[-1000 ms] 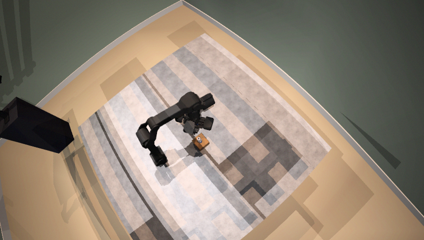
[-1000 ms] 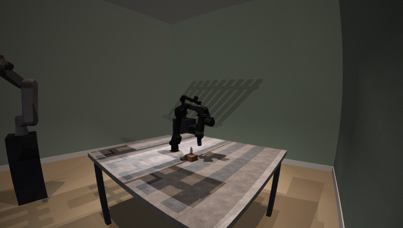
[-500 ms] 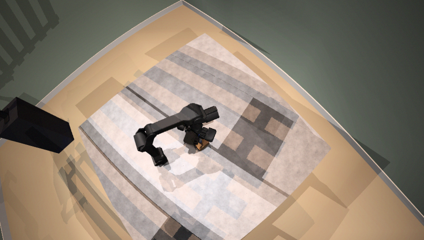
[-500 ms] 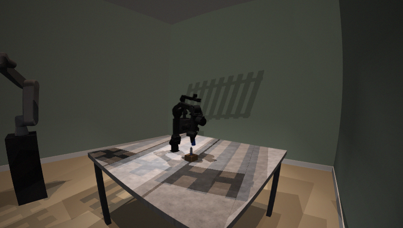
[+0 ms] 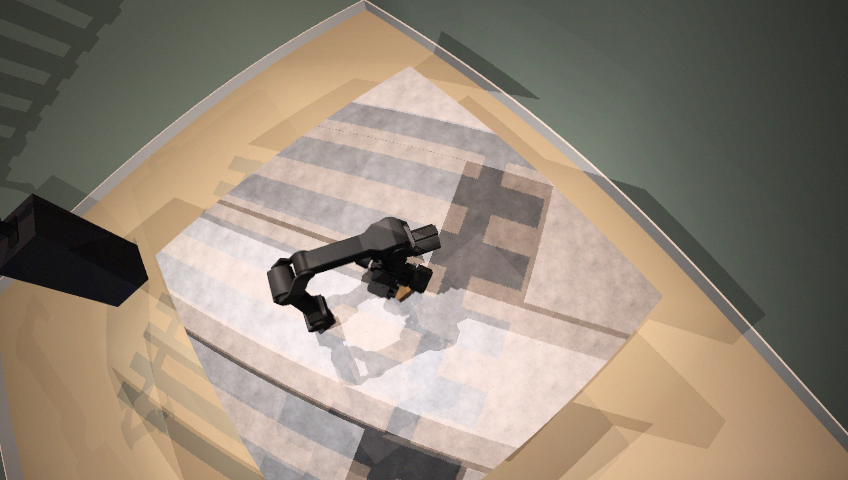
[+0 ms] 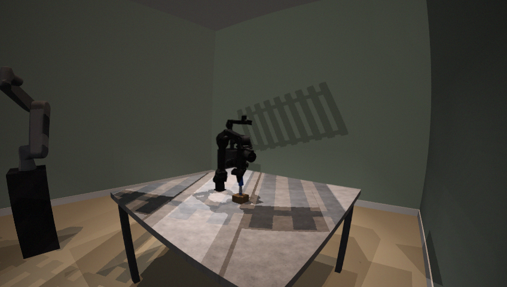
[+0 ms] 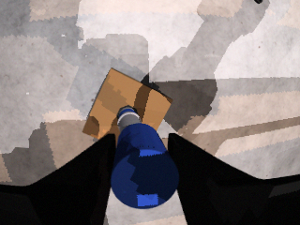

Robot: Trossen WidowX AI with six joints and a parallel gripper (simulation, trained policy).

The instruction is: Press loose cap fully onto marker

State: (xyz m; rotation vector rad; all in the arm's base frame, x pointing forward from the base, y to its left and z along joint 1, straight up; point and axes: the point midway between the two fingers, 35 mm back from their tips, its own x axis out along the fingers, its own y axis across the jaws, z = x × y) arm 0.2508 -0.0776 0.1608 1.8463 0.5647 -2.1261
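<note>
The grey marker lies 1 cm ahead of my gripper tip and 4 cm below it. Also, from my gripper tip: blue cap (1 cm ahead); holder block (1 cm ahead, 11 cm below).
</note>
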